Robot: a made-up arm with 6 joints.
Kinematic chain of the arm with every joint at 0, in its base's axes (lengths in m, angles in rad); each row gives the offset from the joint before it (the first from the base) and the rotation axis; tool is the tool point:
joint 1: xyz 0 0 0.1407 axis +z
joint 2: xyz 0 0.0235 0 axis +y
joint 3: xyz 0 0 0.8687 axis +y
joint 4: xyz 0 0 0.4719 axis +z
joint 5: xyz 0 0 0 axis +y
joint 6: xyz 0 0 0.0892 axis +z
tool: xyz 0 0 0
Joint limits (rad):
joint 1: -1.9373..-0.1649
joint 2: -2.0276..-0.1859
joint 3: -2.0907..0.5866
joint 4: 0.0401..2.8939
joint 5: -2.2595..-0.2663
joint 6: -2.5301..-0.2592
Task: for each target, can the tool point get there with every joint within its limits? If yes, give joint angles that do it. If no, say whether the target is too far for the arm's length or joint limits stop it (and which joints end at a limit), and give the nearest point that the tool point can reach.
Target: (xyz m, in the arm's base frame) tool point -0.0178 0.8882 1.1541
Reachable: yes | joints -1.5764 -0.4992 -0.4972 0.7870 -0.8220 -2.0843
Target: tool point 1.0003 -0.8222 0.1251
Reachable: no: joint limits stop it (at a limit: joint 1, joint 2, joint 3, joint 4) | nearest point 0.1327 0.2895 -0.4524 | short by 1.524 m
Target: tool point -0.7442 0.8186 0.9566
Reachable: yes | joints -0.8518 -0.9106 0.0748 0.5546 -1.2337 -1.0682
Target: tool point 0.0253 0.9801 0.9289
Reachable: yes | joints -1.6074 -0.6646 -0.5008 0.4055 -1.8215 -1.6751
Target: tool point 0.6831 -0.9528 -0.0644
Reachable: no: joint limits stop it (at a limit: joint 1, joint 2, joint 3, joint 4) | nearest point 0.1288 0.2783 -0.4732 | short by 1.411 m
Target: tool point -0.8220 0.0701 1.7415
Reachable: no: too far | nearest point -0.6431 0.1070 1.4097 | short by 0.379 m
